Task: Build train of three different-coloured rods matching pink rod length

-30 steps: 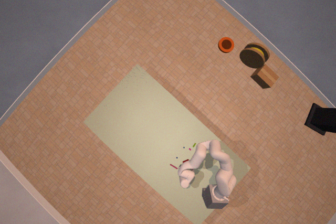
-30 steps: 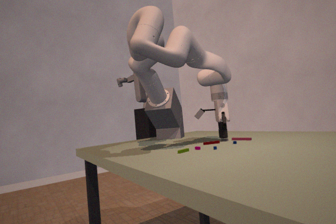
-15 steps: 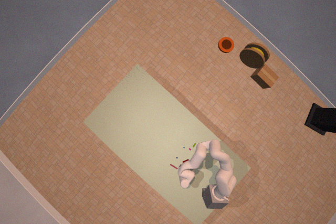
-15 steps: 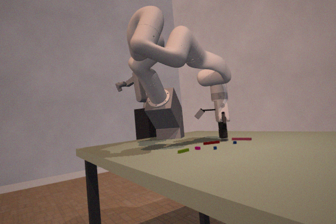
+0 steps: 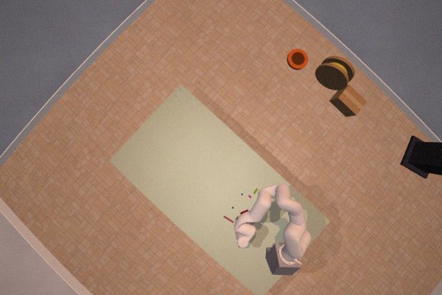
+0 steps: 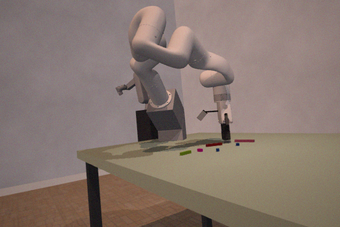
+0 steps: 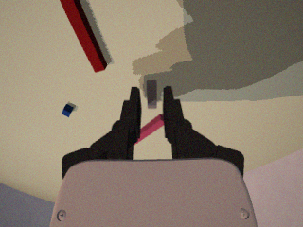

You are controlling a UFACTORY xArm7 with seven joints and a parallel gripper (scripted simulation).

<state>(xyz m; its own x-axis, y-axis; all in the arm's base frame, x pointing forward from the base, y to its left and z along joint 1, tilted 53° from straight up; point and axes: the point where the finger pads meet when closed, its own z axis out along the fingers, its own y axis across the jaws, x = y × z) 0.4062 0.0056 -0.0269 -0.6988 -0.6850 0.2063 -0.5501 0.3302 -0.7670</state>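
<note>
The grey rod lies 3 cm below my hand. From my hand the other things lie so: red rod: 8 cm to the right, 3 cm below, 2 cm behind; magenta rod: 21 cm to the right, 3 cm below; pink rod: 7 cm ahead, 3 cm to the left, 3 cm below.
</note>
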